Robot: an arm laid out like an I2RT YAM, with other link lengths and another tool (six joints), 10 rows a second.
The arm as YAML. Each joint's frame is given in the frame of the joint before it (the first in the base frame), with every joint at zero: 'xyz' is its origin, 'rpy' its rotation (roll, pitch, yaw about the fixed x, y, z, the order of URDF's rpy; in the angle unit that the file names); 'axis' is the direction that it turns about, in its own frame. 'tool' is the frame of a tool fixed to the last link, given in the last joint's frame.
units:
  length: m
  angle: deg
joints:
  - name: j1
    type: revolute
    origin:
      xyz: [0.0, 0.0, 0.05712]
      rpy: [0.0, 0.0, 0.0]
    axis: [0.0, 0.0, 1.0]
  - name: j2
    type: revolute
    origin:
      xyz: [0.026, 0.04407, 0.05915]
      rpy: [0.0, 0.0, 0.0]
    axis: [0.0, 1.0, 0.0]
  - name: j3
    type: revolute
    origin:
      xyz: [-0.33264, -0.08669, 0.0]
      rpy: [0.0, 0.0, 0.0]
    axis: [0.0, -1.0, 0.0]
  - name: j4
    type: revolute
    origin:
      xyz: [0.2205, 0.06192, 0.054]
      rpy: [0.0, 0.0, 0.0]
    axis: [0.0, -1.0, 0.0]
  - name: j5
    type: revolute
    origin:
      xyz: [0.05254, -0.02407, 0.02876]
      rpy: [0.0, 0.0, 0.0]
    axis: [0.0, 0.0, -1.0]
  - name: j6
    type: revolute
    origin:
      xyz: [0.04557, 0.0, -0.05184]
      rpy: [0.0, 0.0, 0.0]
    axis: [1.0, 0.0, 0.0]
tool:
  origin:
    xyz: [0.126, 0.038, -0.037]
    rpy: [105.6, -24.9, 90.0]
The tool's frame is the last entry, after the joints.
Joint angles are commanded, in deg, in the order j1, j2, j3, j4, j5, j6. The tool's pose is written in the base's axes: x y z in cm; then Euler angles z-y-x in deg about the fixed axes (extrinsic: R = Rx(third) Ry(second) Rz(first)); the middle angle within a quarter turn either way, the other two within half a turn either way. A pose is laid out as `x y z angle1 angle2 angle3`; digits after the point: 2 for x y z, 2 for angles.
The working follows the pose.
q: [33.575, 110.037, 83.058, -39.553, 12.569, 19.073]
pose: 33.97 23.12 14.73 -78.59 11.11 -174.44
Where each joint sits with the arm in this pose, in the base's axes (m; each line is computed from the numbers above, not from the rounded line before):
j1: 0.0000 0.0000 0.0571
j2: -0.0027 0.0511 0.1163
j3: 0.1402 0.0419 0.4288
j4: 0.2901 0.2157 0.3769
j5: 0.3428 0.2218 0.3401
j6: 0.3234 0.1971 0.2787
the tool: 0.3397 0.2312 0.1473

